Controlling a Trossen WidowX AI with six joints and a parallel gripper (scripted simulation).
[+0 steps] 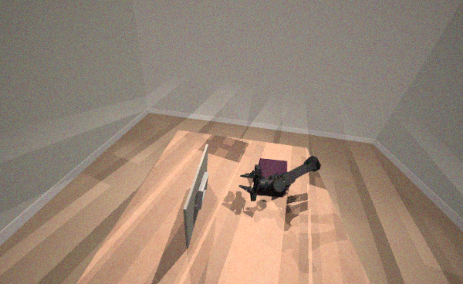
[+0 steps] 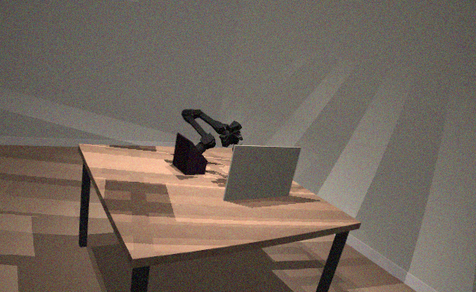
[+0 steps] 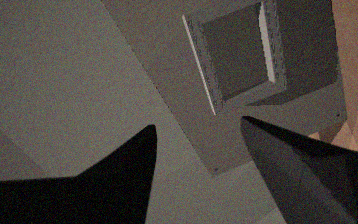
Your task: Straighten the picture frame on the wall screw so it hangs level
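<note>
My gripper tip is 20 cm short of the picture frame and 8 cm above it. Round my gripper tip: grey wall panel 21 cm ahead, 9 cm below.
</note>
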